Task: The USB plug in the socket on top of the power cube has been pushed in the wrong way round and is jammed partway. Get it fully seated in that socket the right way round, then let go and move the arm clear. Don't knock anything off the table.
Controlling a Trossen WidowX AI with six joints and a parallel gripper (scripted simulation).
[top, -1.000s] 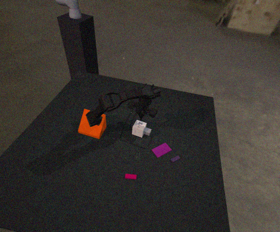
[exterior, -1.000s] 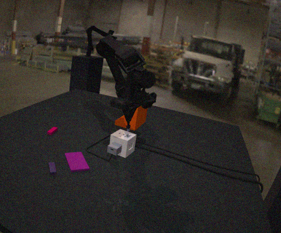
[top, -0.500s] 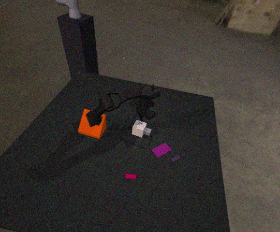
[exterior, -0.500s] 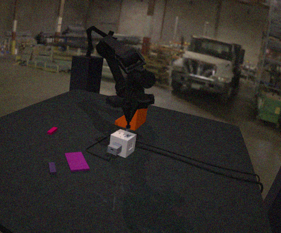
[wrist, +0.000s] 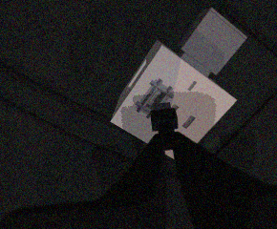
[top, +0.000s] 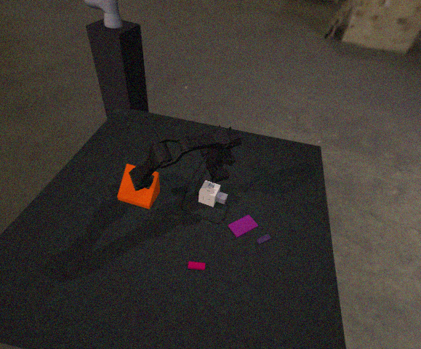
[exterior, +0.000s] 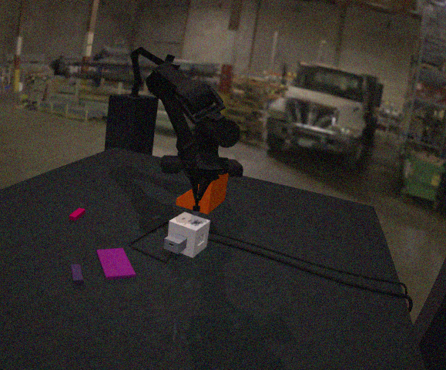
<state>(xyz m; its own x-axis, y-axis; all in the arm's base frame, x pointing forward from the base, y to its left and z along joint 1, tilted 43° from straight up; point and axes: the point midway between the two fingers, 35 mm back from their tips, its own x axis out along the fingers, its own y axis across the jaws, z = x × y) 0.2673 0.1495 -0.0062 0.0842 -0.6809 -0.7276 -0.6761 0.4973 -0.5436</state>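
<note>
Now: gripper tip 2 cm above the dark USB plug. From my gripper tip the other things lie so: magenta flat card: 19 cm ahead, 13 cm below, 9 cm to the right; then pink piece: 35 cm to the right, 13 cm below, 9 cm ahead.
</note>
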